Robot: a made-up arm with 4 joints. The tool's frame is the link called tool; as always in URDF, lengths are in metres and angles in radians. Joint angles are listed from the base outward.
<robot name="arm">
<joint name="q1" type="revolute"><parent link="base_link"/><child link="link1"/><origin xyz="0.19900 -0.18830 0.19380" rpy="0.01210 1.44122 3.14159"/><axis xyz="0 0 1"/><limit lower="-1.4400" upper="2.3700"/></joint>
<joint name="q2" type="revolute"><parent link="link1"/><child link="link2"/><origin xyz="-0.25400 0.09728 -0.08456" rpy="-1.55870 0.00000 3.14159"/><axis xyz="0 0 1"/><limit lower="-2.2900" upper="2.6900"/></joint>
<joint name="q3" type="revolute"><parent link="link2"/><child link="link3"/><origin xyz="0.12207 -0.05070 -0.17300" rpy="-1.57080 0.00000 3.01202"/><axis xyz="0 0 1"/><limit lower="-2.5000" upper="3.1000"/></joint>
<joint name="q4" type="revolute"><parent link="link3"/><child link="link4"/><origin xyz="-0.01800 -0.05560 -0.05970" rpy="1.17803 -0.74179 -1.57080"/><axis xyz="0 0 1"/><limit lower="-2.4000" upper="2.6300"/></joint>
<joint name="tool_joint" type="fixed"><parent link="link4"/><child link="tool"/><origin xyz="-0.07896 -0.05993 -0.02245" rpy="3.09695 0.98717 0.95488"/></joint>
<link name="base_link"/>
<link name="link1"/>
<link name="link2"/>
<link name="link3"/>
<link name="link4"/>
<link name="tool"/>
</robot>
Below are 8 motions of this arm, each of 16 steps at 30 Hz.
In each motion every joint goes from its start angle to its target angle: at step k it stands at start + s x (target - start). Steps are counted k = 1, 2, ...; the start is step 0. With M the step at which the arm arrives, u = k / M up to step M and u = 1 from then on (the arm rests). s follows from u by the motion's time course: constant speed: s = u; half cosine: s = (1 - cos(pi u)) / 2; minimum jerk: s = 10 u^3 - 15 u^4 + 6 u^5.
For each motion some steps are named. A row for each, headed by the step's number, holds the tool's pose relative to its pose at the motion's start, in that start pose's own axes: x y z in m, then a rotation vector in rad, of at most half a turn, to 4 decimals.
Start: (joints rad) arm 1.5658 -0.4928 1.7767 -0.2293
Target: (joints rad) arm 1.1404 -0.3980 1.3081 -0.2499
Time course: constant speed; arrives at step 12
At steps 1, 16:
1: 0.0151 0.0066 -0.0006 -0.0231 0.0226 0.0640
16: 0.1661 0.1023 -0.0290 -0.2290 0.2763 0.7890

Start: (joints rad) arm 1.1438 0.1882 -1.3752 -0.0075
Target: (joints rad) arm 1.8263 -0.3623 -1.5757 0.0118
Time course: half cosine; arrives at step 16
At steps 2, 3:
2: 0.0112 0.0098 0.0013 -0.0151 0.0033 -0.0237
3: 0.0252 0.0212 0.0029 -0.0335 0.0083 -0.0522

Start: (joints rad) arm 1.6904 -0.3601 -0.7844 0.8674
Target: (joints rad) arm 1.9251 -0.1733 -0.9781 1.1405
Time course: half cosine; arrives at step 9
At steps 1, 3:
1: 0.0005 0.0006 0.0040 -0.0066 0.0040 0.0009
3: 0.0049 0.0053 0.0326 -0.0531 0.0323 0.0072

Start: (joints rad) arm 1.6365 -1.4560 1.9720 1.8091
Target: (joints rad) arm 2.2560 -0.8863 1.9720 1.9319
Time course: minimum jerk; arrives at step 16
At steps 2, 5, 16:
2: -0.0008 -0.0029 -0.0023 -0.0019 0.0029 -0.0144
5: -0.0101 -0.0314 -0.0268 -0.0232 0.0378 -0.1599
16: -0.0880 -0.1338 -0.1644 -0.1934 0.3636 -0.8217

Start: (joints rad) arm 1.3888 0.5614 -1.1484 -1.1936
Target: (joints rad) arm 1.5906 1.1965 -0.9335 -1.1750
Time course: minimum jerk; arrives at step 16
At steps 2, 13, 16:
2: 0.0009 0.0004 0.0004 0.0092 -0.0076 -0.0001
13: 0.0396 0.0079 0.0297 0.5584 -0.4169 0.0094
16: 0.0410 0.0074 0.0312 0.5880 -0.4357 0.0110

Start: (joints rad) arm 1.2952 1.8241 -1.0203 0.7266
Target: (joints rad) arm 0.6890 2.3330 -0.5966 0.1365
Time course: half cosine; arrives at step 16
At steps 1, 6, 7, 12, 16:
1: 0.0000 -0.0028 0.0010 0.0050 0.0083 0.0059
6: 0.0104 -0.0861 0.0324 0.1602 0.2829 0.1582
7: 0.0169 -0.1099 0.0414 0.2087 0.3742 0.1920
12: 0.0600 -0.2094 0.0768 0.4337 0.8321 0.2501
16: 0.0755 -0.2367 0.0855 0.5015 0.9822 0.2289

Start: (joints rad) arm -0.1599 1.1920 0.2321 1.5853
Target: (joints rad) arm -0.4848 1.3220 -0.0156 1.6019
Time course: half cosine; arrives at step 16
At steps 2, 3, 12, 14, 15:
2: 0.0018 -0.0011 -0.0031 -0.0065 -0.0183 -0.0027
3: 0.0041 -0.0025 -0.0068 -0.0144 -0.0406 -0.0058
12: 0.0483 -0.0348 -0.0651 -0.1574 -0.4021 -0.0393
14: 0.0555 -0.0408 -0.0725 -0.1792 -0.4516 -0.0411
15: 0.0574 -0.0425 -0.0744 -0.1850 -0.4645 -0.0414

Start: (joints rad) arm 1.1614 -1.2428 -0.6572 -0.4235
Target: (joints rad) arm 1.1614 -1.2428 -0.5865 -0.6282
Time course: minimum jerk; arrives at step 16
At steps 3, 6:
3: 0.0002 -0.0009 -0.0003 0.0093 -0.0010 0.0023
6: 0.0010 -0.0051 -0.0018 0.0523 -0.0058 0.0128

